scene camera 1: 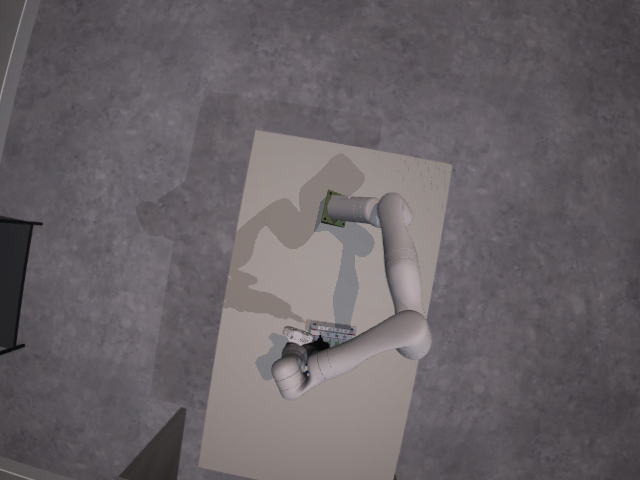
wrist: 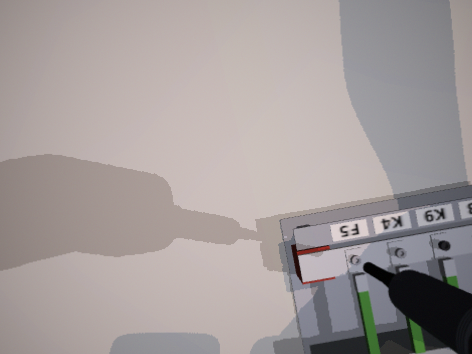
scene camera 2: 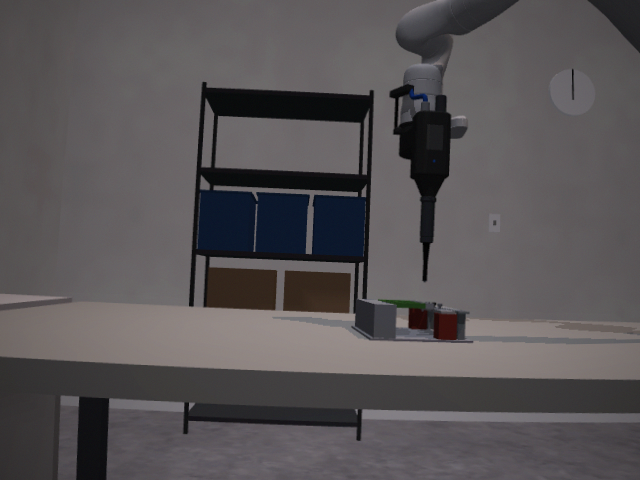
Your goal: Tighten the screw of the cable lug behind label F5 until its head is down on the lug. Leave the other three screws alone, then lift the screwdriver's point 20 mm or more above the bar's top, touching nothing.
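Places are measured from the arm's base along level axes (x right, y ahead, z up), in metres.
Pixels of known places: hand at its tool point: (scene camera 1: 320, 335) (wrist: 367, 267) (scene camera 2: 424, 282); arm's base at its link origin: (scene camera 1: 336, 208).
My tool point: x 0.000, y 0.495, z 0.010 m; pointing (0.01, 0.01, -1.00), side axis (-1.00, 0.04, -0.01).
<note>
For each thing: its top centre in the pictures, then the offset to it from my tool point. "*": a spot on its surface instead. Level surfaces: height alone.
- black screwdriver at its top centre: (wrist: 408, 291) (scene camera 2: 426, 242) dx +0.000, dy +0.000, dz +0.064 m
- F5 screw at its top centre: (wrist: 356, 260) dx -0.002, dy +0.002, dz -0.033 m
- Label F5 at its top centre: (wrist: 349, 230) dx -0.002, dy -0.020, dz -0.037 m
- green cable at a spot on its surface: (wrist: 367, 320) * dx +0.000, dy +0.045, dz -0.030 m
- K4 screw at its top centre: (wrist: 401, 253) dx -0.034, dy +0.002, dz -0.030 m
- K9 screw at its top centre: (wrist: 446, 246) dx -0.066, dy +0.003, dz -0.029 m
- bar at a spot on its surface: (wrist: 321, 266) * dx +0.023, dy +0.003, dz -0.037 m
- grey block at a spot on its surface: (scene camera 2: 375, 319) * dx -0.138, dy +0.104, dz -0.052 m
- table at its surface level: dz -0.079 m
- assembly at a spot on its surface: (scene camera 1: 333, 329) * dx -0.049, dy -0.020, dz -0.038 m
The black screwdriver (scene camera 2: 424, 280) (wrist: 367, 266) points down, its point in free air above the bar with a clear gap in scene camera 2. In the wrist view the point appears just beside the F5 screw (wrist: 354, 259), whose round grey head is uncovered and looks low on its lug; its exact height is too small to tell. Label F5 (wrist: 349, 229) appears upside down. A green cable (wrist: 367, 320) runs from that lug. The K4 screw (wrist: 399, 252) is grey and the K9 screw (wrist: 444, 245) is dark. The bar (wrist: 321, 266) is pale grey. The fourth screw does not show in the wrist view.
Red supports (scene camera 2: 445, 326) (wrist: 298, 265) stand under the bar. A grey block (scene camera 2: 375, 319) stands at the cables' other end. The arm (scene camera 1: 361, 352) reaches over the table (scene camera 1: 310, 434) and partly hides the assembly (scene camera 1: 333, 329). A shelf rack (scene camera 2: 286, 178) stands behind the table.
</note>
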